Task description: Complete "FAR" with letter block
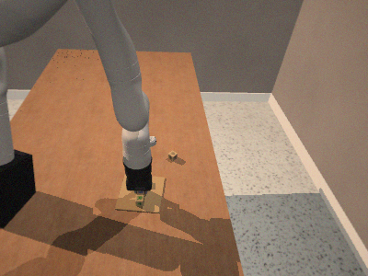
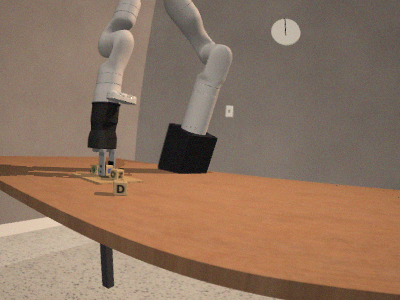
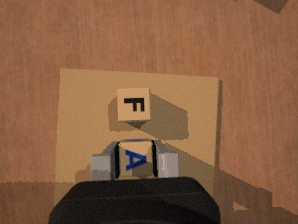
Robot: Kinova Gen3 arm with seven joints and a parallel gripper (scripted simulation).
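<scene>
My gripper is now right at the block. Round my hand: tan mat: 20 mm below.
</scene>
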